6 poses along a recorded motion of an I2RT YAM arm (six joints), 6.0 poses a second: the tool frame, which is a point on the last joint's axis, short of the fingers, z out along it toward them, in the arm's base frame.
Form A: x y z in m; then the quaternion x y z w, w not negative.
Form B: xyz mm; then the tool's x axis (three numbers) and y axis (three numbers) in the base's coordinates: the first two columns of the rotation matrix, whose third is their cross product. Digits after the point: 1 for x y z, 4 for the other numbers.
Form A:
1: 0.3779 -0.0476 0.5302 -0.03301 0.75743 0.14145 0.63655
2: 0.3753 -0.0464 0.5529 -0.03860 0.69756 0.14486 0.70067
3: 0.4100 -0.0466 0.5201 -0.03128 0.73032 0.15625 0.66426
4: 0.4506 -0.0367 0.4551 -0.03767 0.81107 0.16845 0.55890
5: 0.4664 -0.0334 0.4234 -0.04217 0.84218 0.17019 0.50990
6: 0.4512 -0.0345 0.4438 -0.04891 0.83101 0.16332 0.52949
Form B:
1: 377.9 -47.6 530.2 -0.1874 0.1301 -0.9736 -0.2301 0.9578 0.1723
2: 375.3 -46.4 552.9 -0.0151 0.1491 -0.9887 -0.2568 0.9551 0.1480
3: 410.0 -46.6 520.1 -0.1156 0.1619 -0.9800 -0.2533 0.9492 0.1867
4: 450.6 -36.7 455.1 -0.3724 0.1272 -0.9193 -0.2494 0.9404 0.2311
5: 466.4 -33.4 423.4 -0.4765 0.1025 -0.8732 -0.2446 0.9385 0.2437
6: 451.2 -34.5 443.8 -0.4345 0.0917 -0.8960 -0.2542 0.9419 0.2196
